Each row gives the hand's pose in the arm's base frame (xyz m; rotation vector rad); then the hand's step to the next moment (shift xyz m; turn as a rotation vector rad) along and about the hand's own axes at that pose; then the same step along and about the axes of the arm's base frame.
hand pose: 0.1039 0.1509 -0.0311 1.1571 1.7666 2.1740
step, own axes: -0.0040 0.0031 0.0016 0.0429 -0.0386 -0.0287
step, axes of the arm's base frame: 0.0049 -0.0018 0.0008 -0.0618 0.0119 -0.0141
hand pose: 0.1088 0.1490 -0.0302 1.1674 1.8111 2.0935
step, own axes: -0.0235 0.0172 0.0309 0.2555 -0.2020 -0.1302
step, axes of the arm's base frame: 0.0418 0.0064 0.0038 -0.3321 0.0955 -0.0599
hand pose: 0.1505 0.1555 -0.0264 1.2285 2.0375 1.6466
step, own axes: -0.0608 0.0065 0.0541 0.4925 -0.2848 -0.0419
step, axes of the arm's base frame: 0.0754 -0.0072 -0.0305 -0.4576 0.3281 -0.0914
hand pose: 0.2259 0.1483 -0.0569 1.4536 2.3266 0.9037
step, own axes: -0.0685 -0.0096 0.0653 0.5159 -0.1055 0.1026
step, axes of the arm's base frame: 0.0587 -0.0388 -0.0640 -0.2657 0.4574 -0.0894
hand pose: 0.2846 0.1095 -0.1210 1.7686 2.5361 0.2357
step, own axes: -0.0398 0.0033 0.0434 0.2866 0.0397 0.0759
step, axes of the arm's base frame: 0.0222 -0.0317 -0.0445 -0.0540 0.2893 -0.0538
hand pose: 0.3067 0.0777 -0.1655 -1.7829 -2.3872 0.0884
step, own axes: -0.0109 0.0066 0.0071 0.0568 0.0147 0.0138
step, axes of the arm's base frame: 0.0081 -0.0082 -0.0090 -0.0040 0.0592 -0.0104
